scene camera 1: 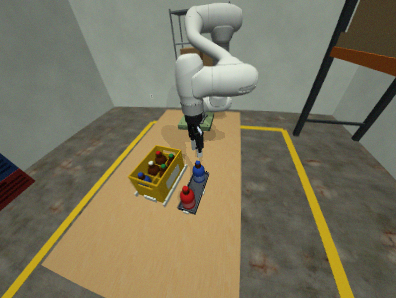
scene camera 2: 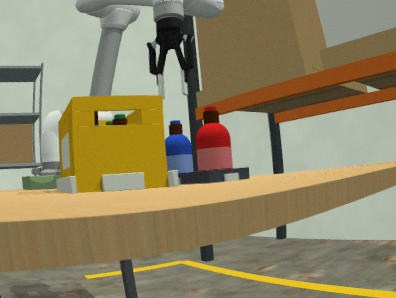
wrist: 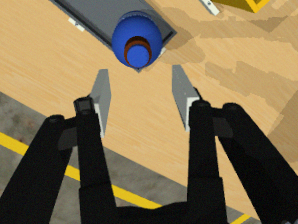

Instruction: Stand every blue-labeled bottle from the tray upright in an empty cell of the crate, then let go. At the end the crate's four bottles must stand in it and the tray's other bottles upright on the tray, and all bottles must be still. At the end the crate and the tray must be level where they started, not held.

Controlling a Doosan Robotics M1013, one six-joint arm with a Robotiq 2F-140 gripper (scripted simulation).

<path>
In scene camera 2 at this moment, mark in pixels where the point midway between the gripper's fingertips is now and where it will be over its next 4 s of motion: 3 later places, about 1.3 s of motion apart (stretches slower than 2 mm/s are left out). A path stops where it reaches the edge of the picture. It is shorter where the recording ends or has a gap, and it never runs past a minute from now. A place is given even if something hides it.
My gripper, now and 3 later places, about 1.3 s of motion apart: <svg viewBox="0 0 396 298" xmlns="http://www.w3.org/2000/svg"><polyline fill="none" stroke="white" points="173,96 174,108 174,118 175,129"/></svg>
</path>
